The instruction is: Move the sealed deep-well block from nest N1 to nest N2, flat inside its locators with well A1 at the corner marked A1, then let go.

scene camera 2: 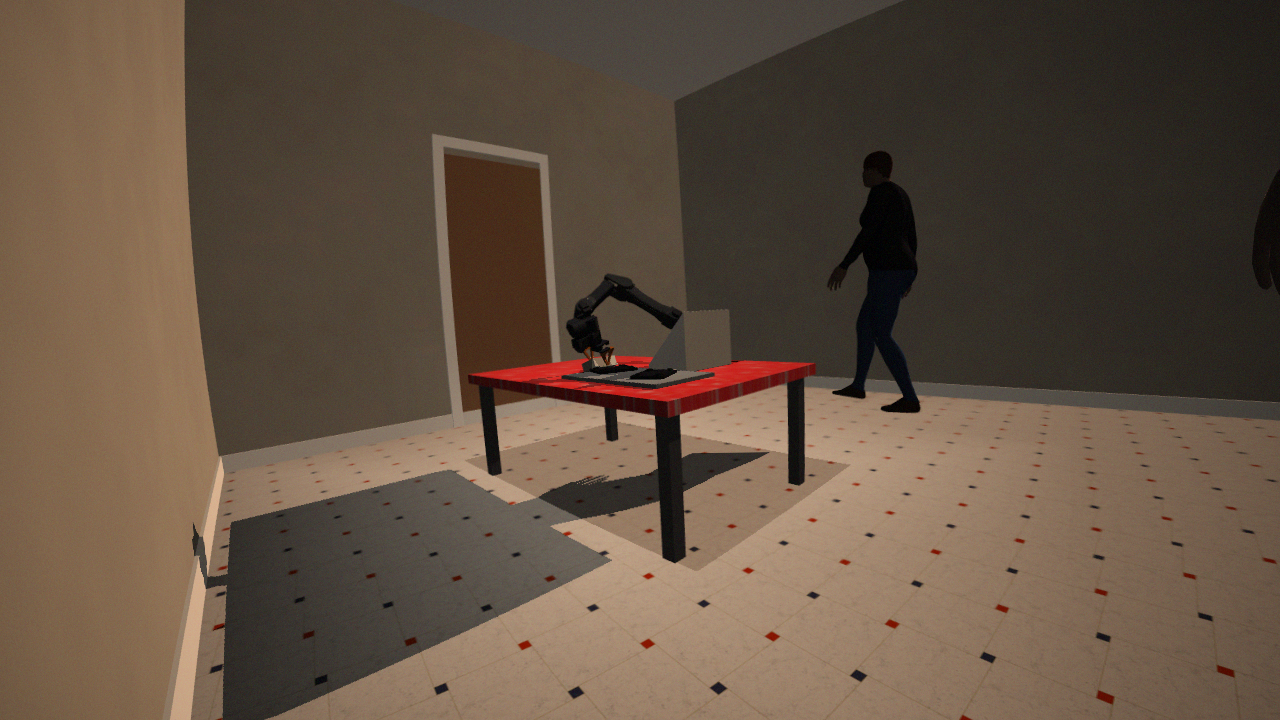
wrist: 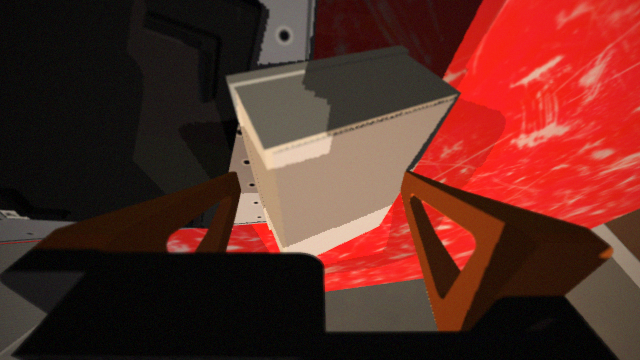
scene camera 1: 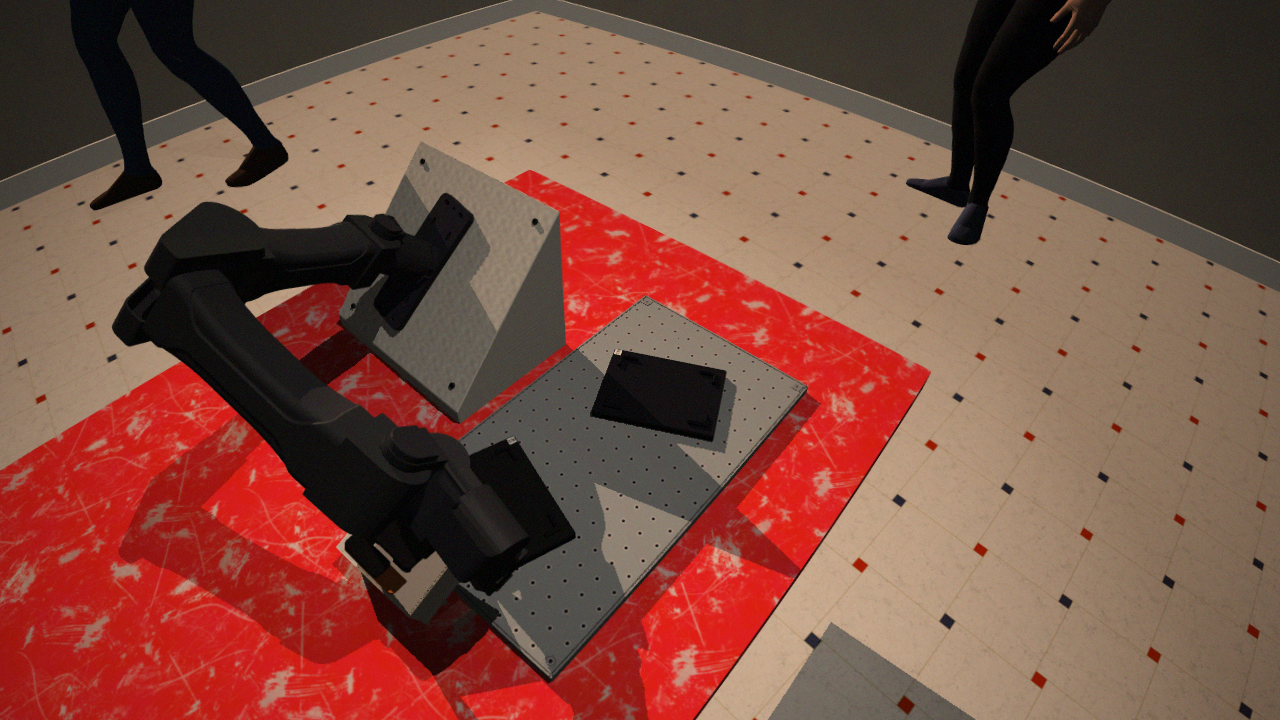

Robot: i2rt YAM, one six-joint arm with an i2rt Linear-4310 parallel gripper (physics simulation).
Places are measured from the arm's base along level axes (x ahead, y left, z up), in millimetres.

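Pixels of known places: gripper, fingertip midpoint: (scene camera 2: 599, 363) (wrist: 320, 180) (scene camera 1: 413, 550); arm's base, origin of the base link: (scene camera 2: 692, 337) (scene camera 1: 424, 263).
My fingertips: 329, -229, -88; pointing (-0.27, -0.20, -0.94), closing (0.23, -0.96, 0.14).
Note:
Ahead of a thing's pixels: the offset from my fingertips to its top centre, as dx, dy, dz.
The pale deep-well block @[-5, -9, +28] (scene camera 1: 418, 591) (scene camera 2: 589, 365) (wrist: 340, 175) is beside the perforated plate's edge, outside the near black nest @[+4, +110, -7] (scene camera 1: 537, 510) (wrist: 90, 110), and looks tilted in the wrist view. What supports it is hidden. My gripper (scene camera 2: 600, 356) (wrist: 320, 180) is open. Its orange fingers stand on either side of the block in the wrist view, with gaps visible; whether either touches is unclear. The other black nest @[+6, +381, -7] (scene camera 1: 662, 394) (scene camera 2: 654, 373) is empty, with corner locators and a white corner mark. I cannot read N1, N2 or A1, and the block's well A1 is not identifiable.
The perforated grey plate (scene camera 1: 626, 331) (scene camera 2: 687, 382) lies on the red table (scene camera 1: 805, 358) (scene camera 2: 742, 385). A tall grey wedge (scene camera 1: 519, 358) (scene camera 2: 707, 340) stands behind the nests, with the arm's base mounted on its slope. People stand beyond the table.

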